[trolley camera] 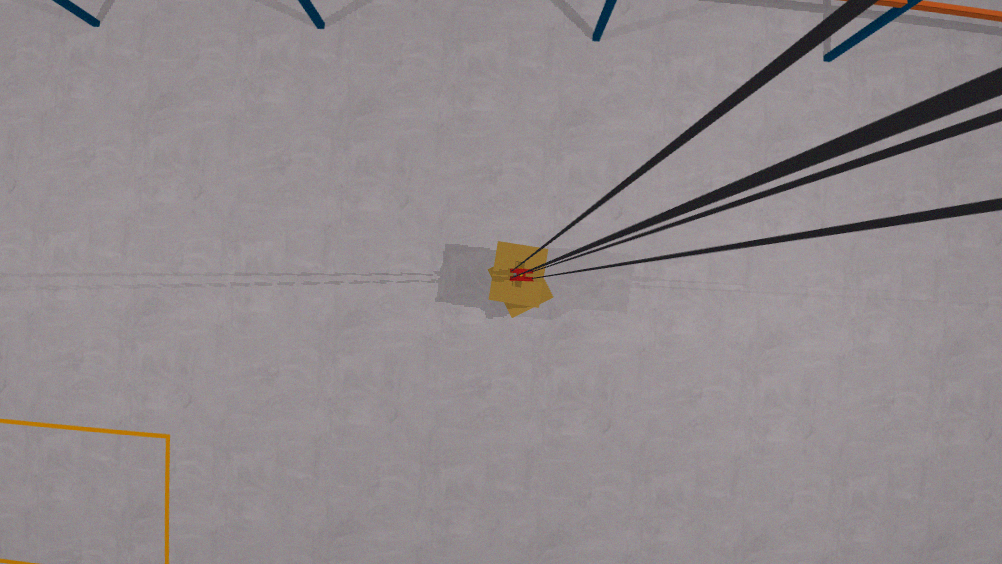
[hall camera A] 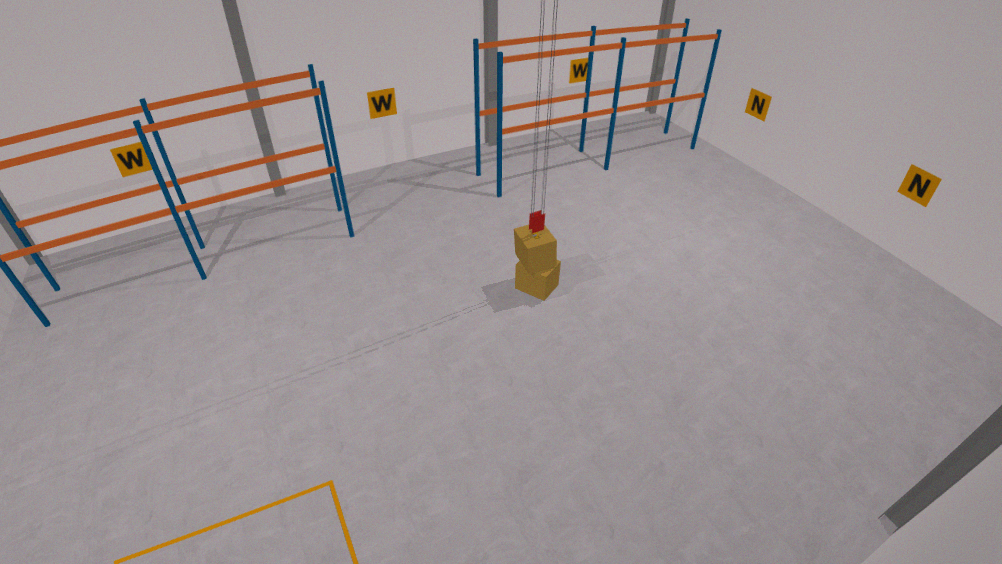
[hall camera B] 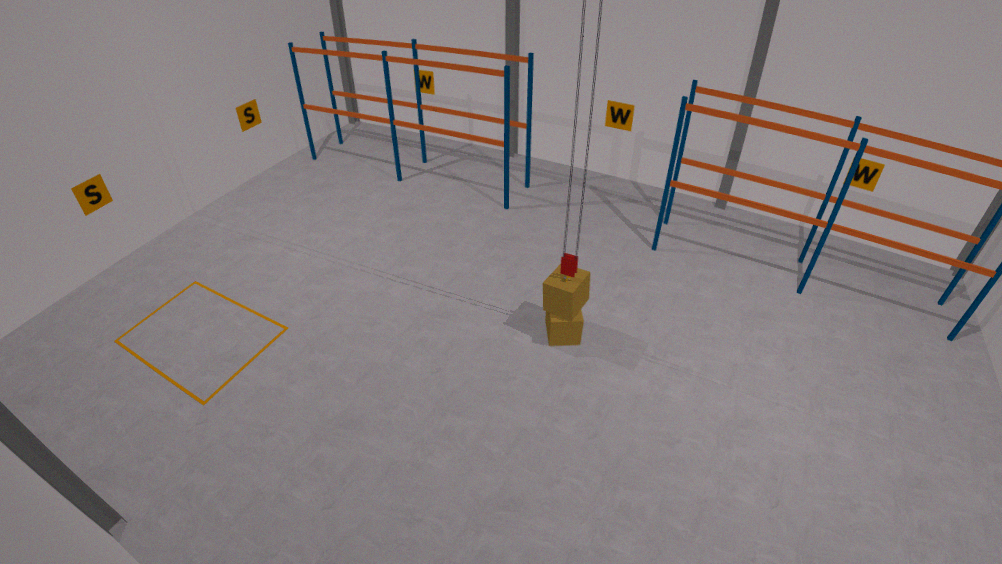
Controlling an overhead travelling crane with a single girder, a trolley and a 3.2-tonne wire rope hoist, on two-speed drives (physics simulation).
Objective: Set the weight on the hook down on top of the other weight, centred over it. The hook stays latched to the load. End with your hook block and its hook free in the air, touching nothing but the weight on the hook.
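Note:
The weight on the hook, a yellow-ochre block, sits over the other weight, a similar block on the floor. The upper block is turned relative to the lower one. In the trolley camera it covers most of it, with lower corners showing left, right and below; the two look roughly centred. I cannot tell whether a thin gap lies between them. My hook is latched to the upper block's top. The red hook block stands above that top.
Blue and orange racks stand along the W wall, away from the weights. A yellow floor outline lies away from the stack. Ropes rise from the hook block.

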